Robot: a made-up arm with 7 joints.
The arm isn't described. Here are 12 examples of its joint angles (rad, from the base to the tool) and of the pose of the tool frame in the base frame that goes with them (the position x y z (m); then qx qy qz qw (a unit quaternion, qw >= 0)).
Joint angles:
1: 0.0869 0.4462 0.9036 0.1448 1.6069 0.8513 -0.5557
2: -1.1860 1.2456 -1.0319 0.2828 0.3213 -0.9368 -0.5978
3: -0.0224 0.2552 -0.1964 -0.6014 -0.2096 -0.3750 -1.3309
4: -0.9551 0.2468 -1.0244 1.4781 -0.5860 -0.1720 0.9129
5: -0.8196 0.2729 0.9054 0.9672 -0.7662 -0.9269 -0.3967
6: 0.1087 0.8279 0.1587 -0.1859 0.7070 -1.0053 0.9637
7: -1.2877 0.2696 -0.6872 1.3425 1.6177 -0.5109 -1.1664
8: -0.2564 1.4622 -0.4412 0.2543 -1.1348 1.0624 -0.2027
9: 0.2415 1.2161 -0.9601 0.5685 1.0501 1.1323 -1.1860
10: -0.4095 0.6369 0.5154 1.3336 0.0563 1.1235 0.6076
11: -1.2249 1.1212 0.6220 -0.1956 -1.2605 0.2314 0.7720
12: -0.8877 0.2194 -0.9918 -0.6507 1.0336 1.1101 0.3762
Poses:
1: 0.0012 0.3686 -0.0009 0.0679 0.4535 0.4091 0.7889
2: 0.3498 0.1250 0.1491 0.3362 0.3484 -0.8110 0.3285
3: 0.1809 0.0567 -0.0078 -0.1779 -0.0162 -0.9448 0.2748
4: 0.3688 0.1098 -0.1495 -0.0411 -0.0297 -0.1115 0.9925
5: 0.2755 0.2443 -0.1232 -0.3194 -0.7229 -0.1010 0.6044
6: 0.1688 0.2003 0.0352 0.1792 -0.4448 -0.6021 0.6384
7: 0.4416 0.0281 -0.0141 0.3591 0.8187 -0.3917 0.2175
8: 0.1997 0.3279 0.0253 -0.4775 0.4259 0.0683 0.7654
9: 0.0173 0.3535 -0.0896 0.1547 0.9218 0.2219 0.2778
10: 0.0316 0.3325 -0.1794 -0.2028 0.4509 0.5563 0.6679
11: 0.1648 0.2485 0.4042 -0.3666 -0.7640 -0.3108 0.4305
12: 0.2449 -0.1151 0.1489 0.1190 -0.3835 -0.4268 0.8103
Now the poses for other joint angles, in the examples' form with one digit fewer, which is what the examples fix.
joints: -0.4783 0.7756 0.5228 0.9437 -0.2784 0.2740 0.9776
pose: 0.167 0.403 -0.069 -0.075 -0.186 0.462 0.864
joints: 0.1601 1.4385 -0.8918 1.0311 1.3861 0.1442 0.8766
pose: 0.051 0.439 -0.002 0.553 0.580 -0.558 0.214
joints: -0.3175 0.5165 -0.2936 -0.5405 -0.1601 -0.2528 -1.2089
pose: 0.241 0.046 0.045 -0.094 0.098 -0.951 0.277
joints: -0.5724 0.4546 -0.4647 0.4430 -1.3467 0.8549 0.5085
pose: 0.289 0.064 -0.160 -0.660 0.305 -0.020 0.686
